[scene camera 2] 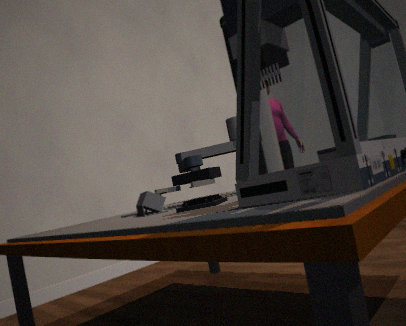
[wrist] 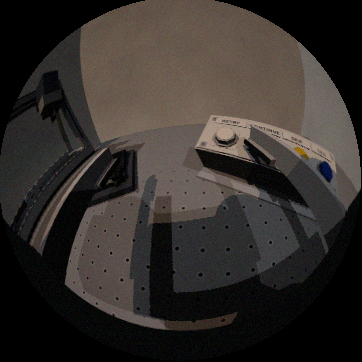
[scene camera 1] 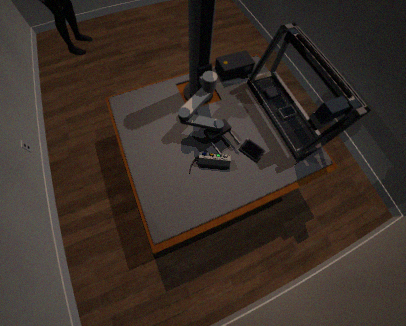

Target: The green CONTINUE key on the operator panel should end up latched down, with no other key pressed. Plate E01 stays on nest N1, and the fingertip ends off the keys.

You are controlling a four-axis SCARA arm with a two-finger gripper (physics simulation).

my gripper: touches a green CONTINUE key, touches a grey button box
